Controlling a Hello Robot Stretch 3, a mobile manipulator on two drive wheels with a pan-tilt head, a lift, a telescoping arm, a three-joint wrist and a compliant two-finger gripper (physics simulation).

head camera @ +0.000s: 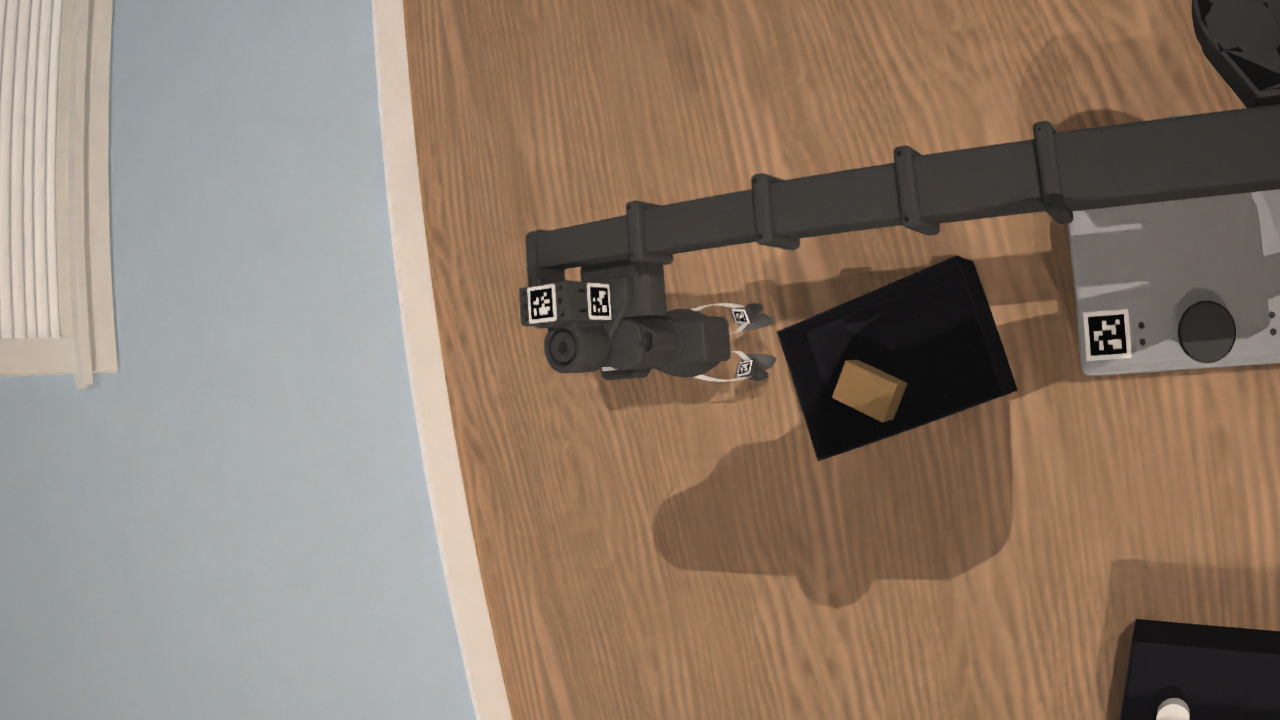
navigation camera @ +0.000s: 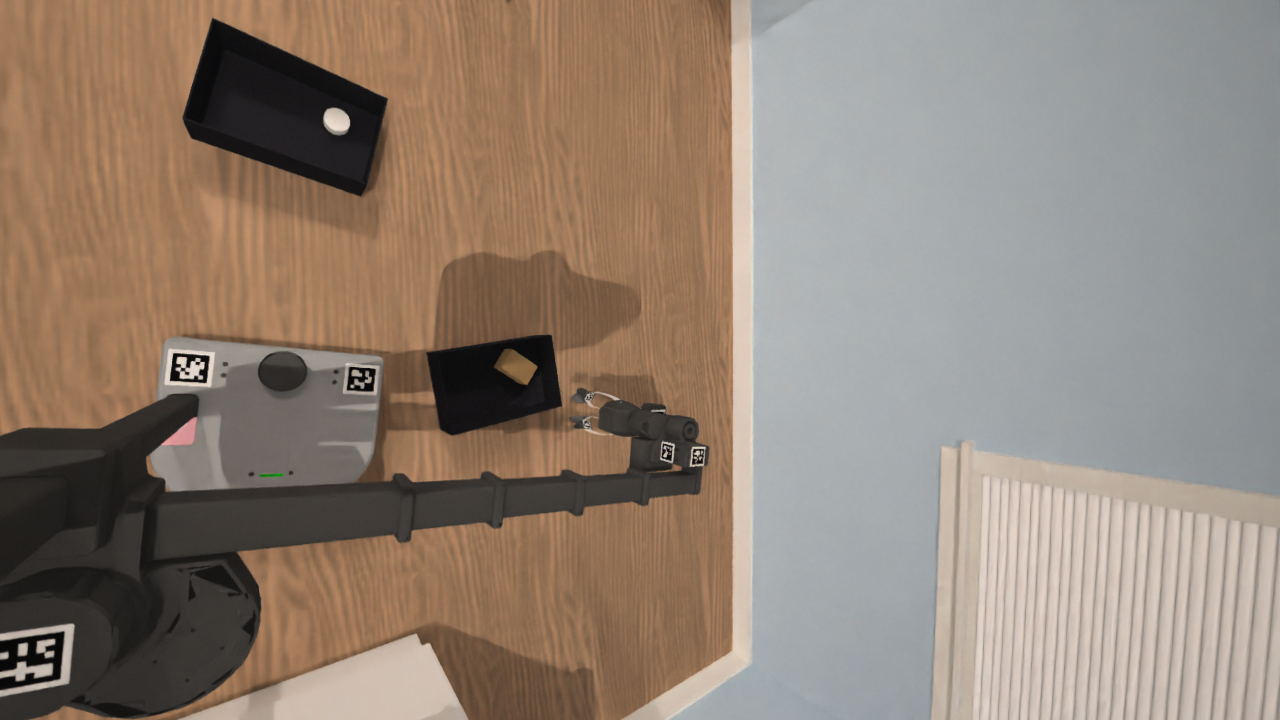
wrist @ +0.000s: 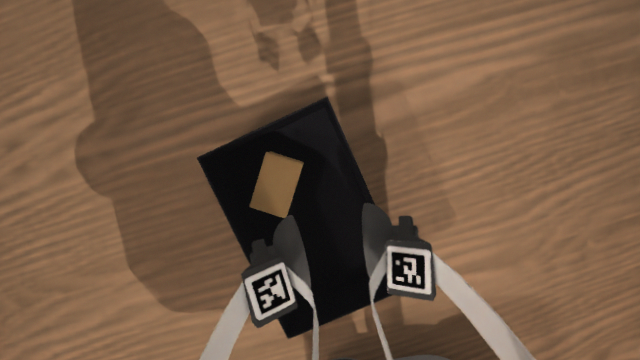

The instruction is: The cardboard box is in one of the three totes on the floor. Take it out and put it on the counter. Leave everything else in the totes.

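Where they show: gripper, fingertip midpoint: (head camera: 764, 342) (navigation camera: 575, 407); robot's base at its link origin: (head camera: 1202, 329) (navigation camera: 282, 369).
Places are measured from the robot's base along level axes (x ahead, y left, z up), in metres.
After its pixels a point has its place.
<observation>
The cardboard box (head camera: 868, 391) @[z 0.054, x 0.053, y -0.507 m] (navigation camera: 516, 367) @[z 0.053, x 0.051, y -0.505 m] (wrist: 277, 184) is a small tan block lying in a black tote (head camera: 948, 358) @[z 0.003, x 0.014, y -0.392 m] (navigation camera: 465, 389) @[z 0.003, x -0.019, y -0.392 m] (wrist: 325, 250) on the floor, near one of the tote's ends. My gripper (head camera: 763, 342) @[z 0.363, x -0.022, y -0.516 m] (navigation camera: 580, 408) @[z 0.363, x -0.022, y -0.516 m] (wrist: 332, 234) @[z 0.363, x -0.022, y -0.516 m] is open and empty. In the head and navigation views its fingers show beside the tote's wall-side end. In the wrist view the fingers show above the tote, with the box beyond the left fingertip. A second black tote (head camera: 1199, 637) @[z 0.058, x 0.418, y -0.009 m] (navigation camera: 277, 161) @[z 0.044, x 0.424, y 0.054 m] stands farther off with a white round thing (head camera: 1172, 710) @[z 0.028, x 0.541, y -0.040 m] (navigation camera: 336, 120) @[z 0.027, x 0.554, y -0.037 m] in it.
My grey base (head camera: 1154, 259) @[z 0.160, x -0.089, y -0.060 m] (navigation camera: 268, 420) @[z 0.160, x -0.088, y 0.013 m] stands close to the box's tote. My arm (head camera: 832, 205) @[z 0.721, x -0.100, y -0.270 m] (navigation camera: 447, 510) @[z 0.723, x -0.107, y -0.156 m] reaches past the tote toward the blue wall (head camera: 241, 268) @[z 0.477, x -0.240, y -1.500 m] (navigation camera: 895, 268) @[z 0.619, x 0.450, y -1.408 m]. A pale flat surface (navigation camera: 358, 685) @[z 0.205, x -0.608, y -0.174 m] shows at the bottom of the navigation view.
</observation>
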